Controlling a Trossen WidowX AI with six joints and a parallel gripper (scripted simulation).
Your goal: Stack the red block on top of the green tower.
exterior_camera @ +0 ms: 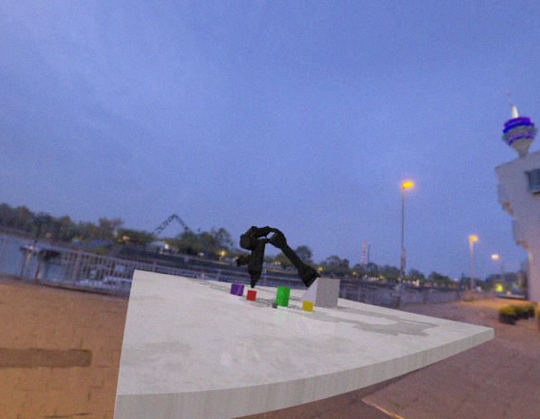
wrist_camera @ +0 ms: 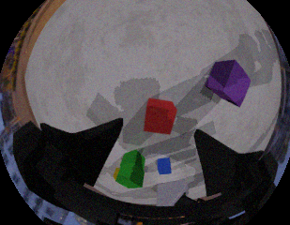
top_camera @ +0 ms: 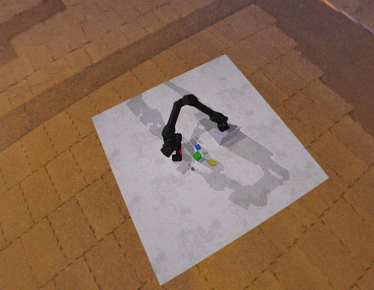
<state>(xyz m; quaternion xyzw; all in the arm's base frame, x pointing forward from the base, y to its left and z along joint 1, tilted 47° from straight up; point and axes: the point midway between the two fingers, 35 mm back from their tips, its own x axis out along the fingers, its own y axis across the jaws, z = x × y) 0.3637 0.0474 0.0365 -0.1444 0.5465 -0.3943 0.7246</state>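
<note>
The red block is 4 cm below my gripper tip. Also, from my gripper tip: tiny grey piece 4 cm behind, 15 cm to the left, 5 cm below; then blue block 14 cm behind, 2 cm to the left, 4 cm below; then purple block 3 cm ahead, 12 cm to the right, 3 cm below.
</note>
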